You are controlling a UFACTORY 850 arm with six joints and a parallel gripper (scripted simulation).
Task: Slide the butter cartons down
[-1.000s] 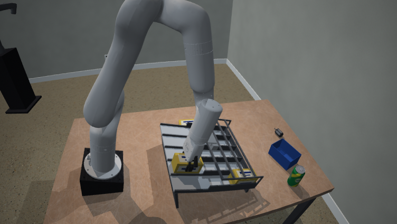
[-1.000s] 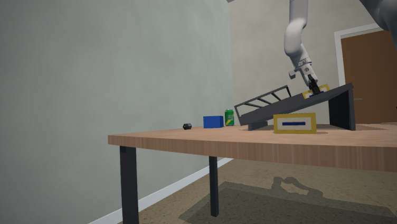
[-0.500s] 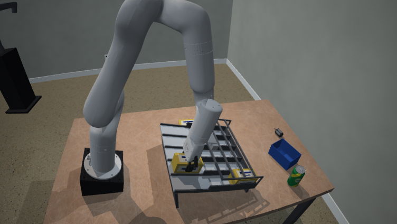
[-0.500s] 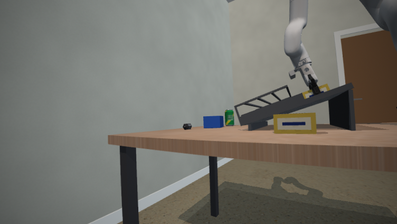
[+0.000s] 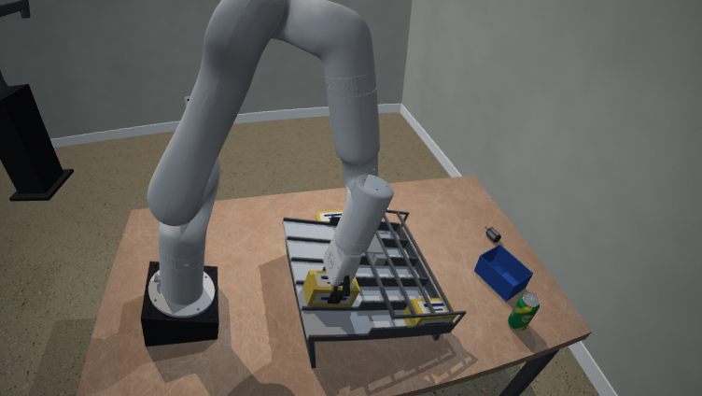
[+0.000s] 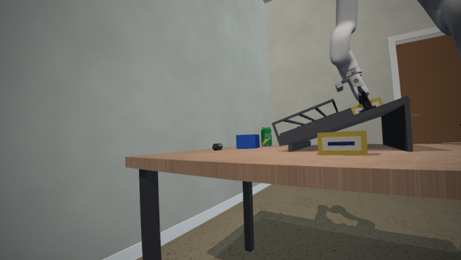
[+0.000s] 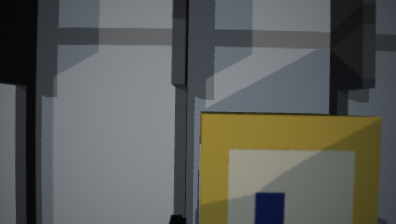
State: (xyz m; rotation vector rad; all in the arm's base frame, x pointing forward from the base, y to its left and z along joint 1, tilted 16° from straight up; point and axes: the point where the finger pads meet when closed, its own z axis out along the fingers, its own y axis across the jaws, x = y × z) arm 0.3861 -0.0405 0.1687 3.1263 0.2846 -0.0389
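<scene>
Right now the dark divider is 4 cm to the right of my hand and 4 cm below it. Also, from my hand: small black object 62 cm ahead, 34 cm to the left, 15 cm below.
</scene>
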